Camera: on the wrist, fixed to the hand. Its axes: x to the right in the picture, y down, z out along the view.
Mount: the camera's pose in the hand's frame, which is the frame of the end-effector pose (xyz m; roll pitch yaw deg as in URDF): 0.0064 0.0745 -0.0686 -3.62 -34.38 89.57
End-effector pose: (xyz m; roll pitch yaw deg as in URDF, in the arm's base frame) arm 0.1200 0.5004 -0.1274 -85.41 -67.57 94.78
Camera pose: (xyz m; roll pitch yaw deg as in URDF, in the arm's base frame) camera 0.1759 0.5815 -0.1519 -79.34 16.91 135.88
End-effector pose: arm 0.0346 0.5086 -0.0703 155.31 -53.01 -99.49
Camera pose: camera 0.0078 0.5849 -0.0090 -130.44 5.53 178.49
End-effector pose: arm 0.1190 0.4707 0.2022 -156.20 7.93 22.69
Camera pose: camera 0.1660 0.3865 0.2337 161.87 57.40 -79.21
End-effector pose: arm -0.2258 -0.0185 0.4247 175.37 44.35 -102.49
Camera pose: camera -0.3051 -0.0589 0.4734 127.84 21.05 145.98
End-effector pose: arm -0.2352 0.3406 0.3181 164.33 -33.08 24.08
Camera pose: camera -0.2515 0.2750 0.3938 -149.26 15.39 -55.14
